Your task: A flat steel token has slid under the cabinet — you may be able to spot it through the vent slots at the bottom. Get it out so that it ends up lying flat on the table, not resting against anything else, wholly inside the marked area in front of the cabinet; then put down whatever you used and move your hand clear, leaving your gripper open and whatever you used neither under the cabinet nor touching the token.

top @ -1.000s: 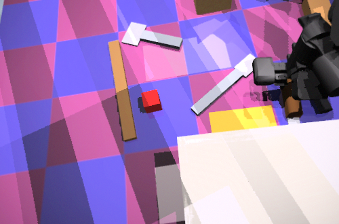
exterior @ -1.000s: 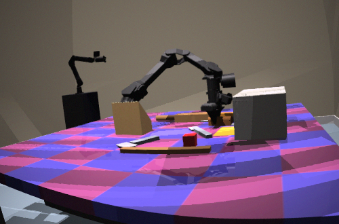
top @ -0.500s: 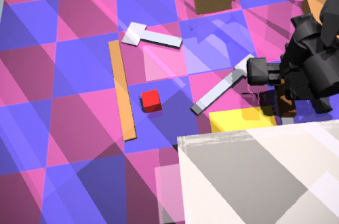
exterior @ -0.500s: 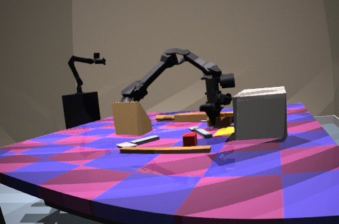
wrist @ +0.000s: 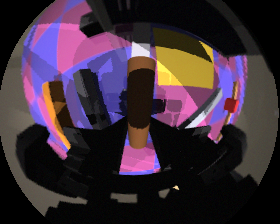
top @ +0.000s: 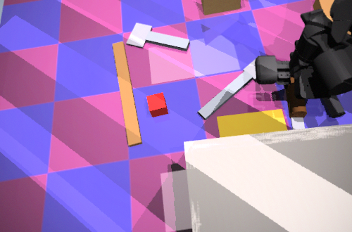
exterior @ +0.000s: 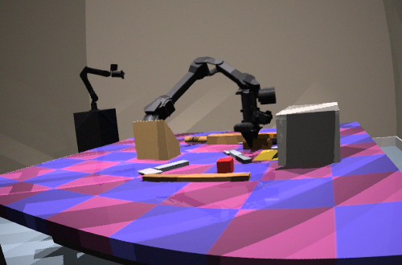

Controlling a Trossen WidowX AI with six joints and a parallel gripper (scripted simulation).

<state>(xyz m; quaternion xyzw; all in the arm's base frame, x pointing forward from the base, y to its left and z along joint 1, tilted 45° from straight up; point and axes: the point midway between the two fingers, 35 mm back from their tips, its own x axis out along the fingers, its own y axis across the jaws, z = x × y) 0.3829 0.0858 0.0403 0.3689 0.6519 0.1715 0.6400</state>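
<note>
Right now my gripper tip is 6 cm to the right of the black screwdriver. Also, from my gripper tip: wooden block 20 cm behind, 17 cm to the left, 1 cm above; grey paddle-ended bar 11 cm to the right, 5 cm behind; flat steel token 26 cm ahead, 10 cm to the right.
</note>
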